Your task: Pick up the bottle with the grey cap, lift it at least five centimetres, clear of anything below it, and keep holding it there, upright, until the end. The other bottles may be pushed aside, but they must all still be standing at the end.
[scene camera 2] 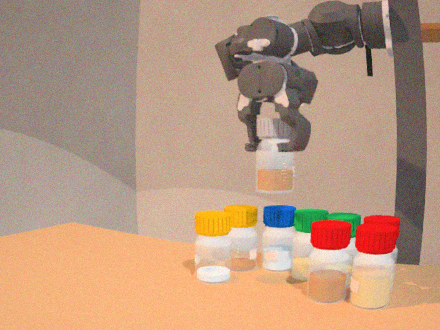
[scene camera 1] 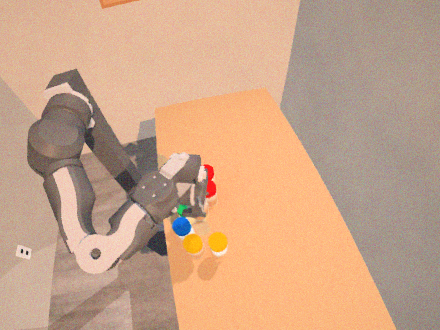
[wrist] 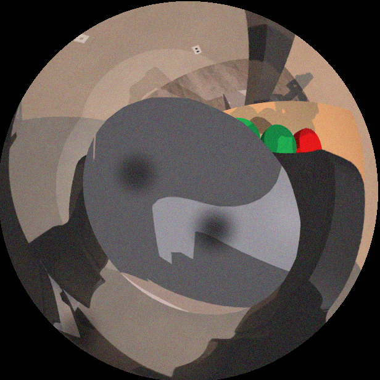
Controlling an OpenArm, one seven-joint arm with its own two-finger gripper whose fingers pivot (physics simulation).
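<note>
The bottle with the grey cap (scene camera 2: pixel 274 167) (wrist: pixel 175 175) is upright in the air, with orange contents. In scene camera 2 its base shows above the caps of the standing bottles, with a gap between. My gripper (scene camera 2: pixel 275 137) is shut on it around the cap and shoulder. In the wrist view the grey cap fills the middle, between the dark fingers. In scene camera 1 the arm hides the held bottle. Standing on the table are two yellow-capped bottles (scene camera 1: pixel 193 244) (scene camera 2: pixel 213 247), a blue-capped one (scene camera 1: pixel 182 226) (scene camera 2: pixel 279 239), two green-capped ones (scene camera 2: pixel 308 240) (wrist: pixel 279 140) and several red-capped ones (scene camera 2: pixel 328 260) (wrist: pixel 307 141).
The table (scene camera 1: pixel 280 225) (scene camera 2: pixel 100 280) carries the standing bottles in a group near its arm-side edge. The red-capped bottles are at the right of the group in scene camera 2, the yellow-capped ones at the left. A dark upright post (scene camera 2: pixel 409 150) stands behind at the right.
</note>
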